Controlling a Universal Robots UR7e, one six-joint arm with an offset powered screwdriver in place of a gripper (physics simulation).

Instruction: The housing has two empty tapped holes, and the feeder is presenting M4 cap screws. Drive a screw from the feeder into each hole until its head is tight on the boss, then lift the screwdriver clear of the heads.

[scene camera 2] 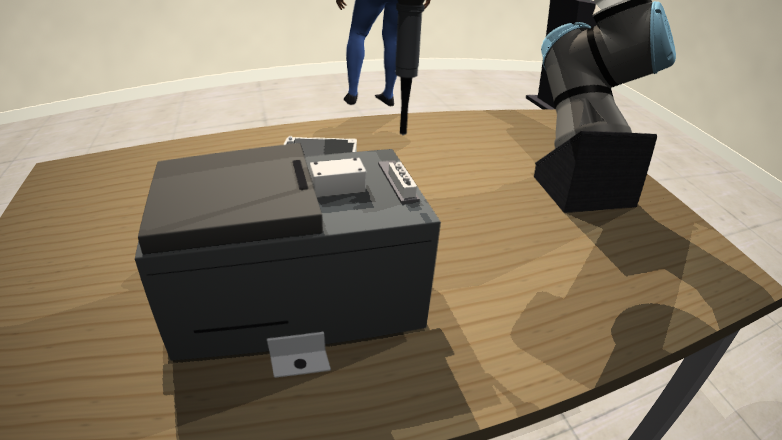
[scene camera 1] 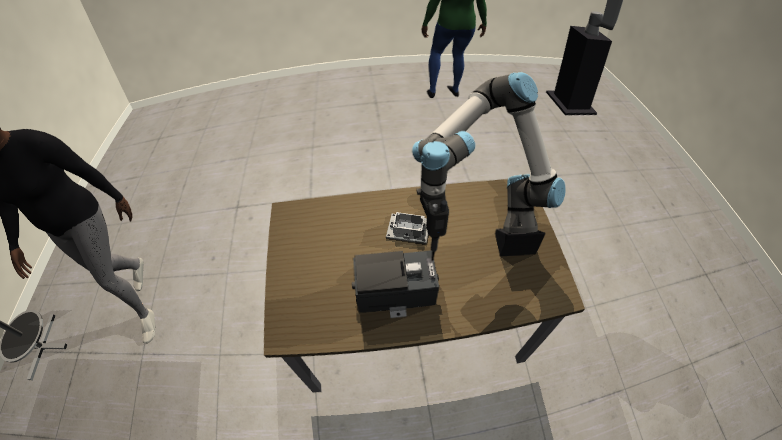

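My powered screwdriver (scene camera 1: 434, 256) (scene camera 2: 403, 132) points down, its thin tip in the air near the back right corner of the screw feeder (scene camera 1: 396, 298) (scene camera 2: 295, 295). The tip is apart from the feeder top; whether it carries a screw is too small to tell. The feeder is a dark box with a sloped lid. A pale strip (scene camera 1: 432, 268) (scene camera 2: 409, 189) at its right end shows several small round shapes in a row. The light grey housing (scene camera 1: 396, 236) (scene camera 2: 314, 145) lies behind the feeder, left of the screwdriver, mostly hidden in the scene camera 2 view. Its tapped holes cannot be made out.
A white block (scene camera 1: 413, 268) (scene camera 2: 339, 181) stands on the feeder top. A small bracket (scene camera 1: 398, 312) (scene camera 2: 298, 350) is at its front. The arm's black base (scene camera 1: 519, 242) (scene camera 2: 607, 172) stands on the wooden table (scene camera 1: 311, 240) (scene camera 2: 71, 218) at right. Two people stand beyond the table.
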